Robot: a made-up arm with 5 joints. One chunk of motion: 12 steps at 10 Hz.
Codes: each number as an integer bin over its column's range. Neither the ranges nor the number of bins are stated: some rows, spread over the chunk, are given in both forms.
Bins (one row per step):
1: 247 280 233 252 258 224
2: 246 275 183 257 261 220
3: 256 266 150 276 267 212
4: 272 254 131 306 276 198
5: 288 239 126 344 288 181
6: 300 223 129 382 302 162
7: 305 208 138 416 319 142
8: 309 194 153 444 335 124
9: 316 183 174 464 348 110
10: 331 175 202 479 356 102
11: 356 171 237 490 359 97
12: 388 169 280 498 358 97
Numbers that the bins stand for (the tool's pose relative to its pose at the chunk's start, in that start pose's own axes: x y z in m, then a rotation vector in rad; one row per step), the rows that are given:
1: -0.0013 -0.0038 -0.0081 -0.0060 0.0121 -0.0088
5: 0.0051 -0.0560 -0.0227 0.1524 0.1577 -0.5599
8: 0.0084 -0.1132 -0.0190 0.3246 0.3858 -1.2906
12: 0.0207 -0.1450 -0.0016 0.4176 0.4975 -1.6367
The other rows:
2: -0.0015 -0.0102 -0.0149 0.0026 0.0267 -0.0600
3: 0.0001 -0.0216 -0.0195 0.0353 0.0558 -0.1626
4: 0.0026 -0.0369 -0.0221 0.0870 0.0995 -0.3420
6: 0.0070 -0.0763 -0.0223 0.2178 0.2257 -0.8035
7: 0.0077 -0.0954 -0.0211 0.2764 0.3082 -1.0598
9: 0.0095 -0.1272 -0.0162 0.3591 0.4489 -1.4700
10: 0.0118 -0.1374 -0.0123 0.3849 0.4877 -1.5726
11: 0.0157 -0.1425 -0.0075 0.4038 0.5023 -1.6367

